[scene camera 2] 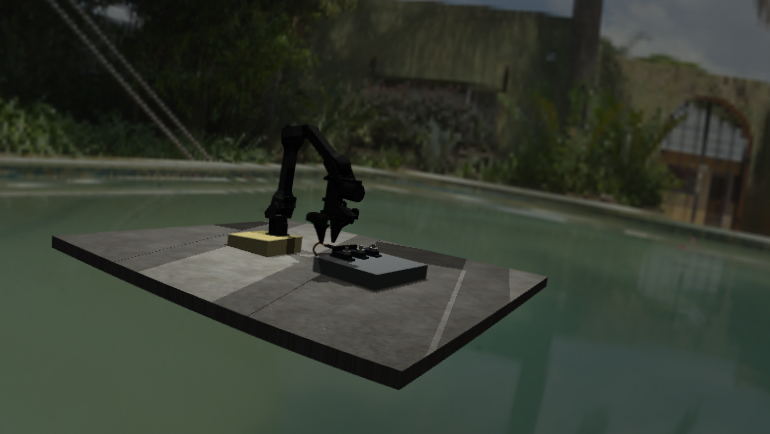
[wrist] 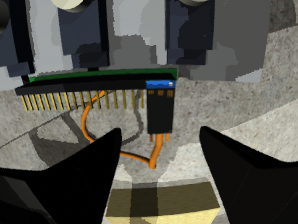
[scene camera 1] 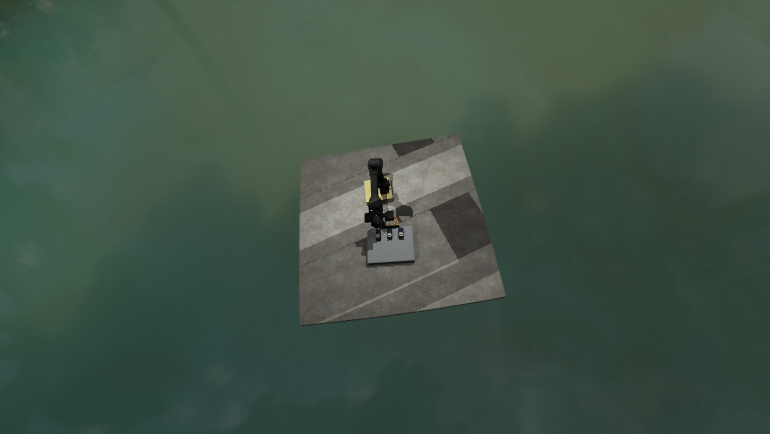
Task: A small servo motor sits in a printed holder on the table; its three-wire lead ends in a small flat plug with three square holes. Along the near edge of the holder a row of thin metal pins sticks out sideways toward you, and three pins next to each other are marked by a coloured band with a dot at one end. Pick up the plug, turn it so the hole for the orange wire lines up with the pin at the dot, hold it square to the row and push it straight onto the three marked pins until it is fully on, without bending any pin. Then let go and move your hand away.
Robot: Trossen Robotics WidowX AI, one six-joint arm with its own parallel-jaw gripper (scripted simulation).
Labels:
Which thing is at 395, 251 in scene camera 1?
A grey printed holder.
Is my gripper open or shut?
Open.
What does my gripper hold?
Nothing.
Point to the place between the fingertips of my gripper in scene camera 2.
327, 243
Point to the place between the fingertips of my gripper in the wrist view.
At 160, 132

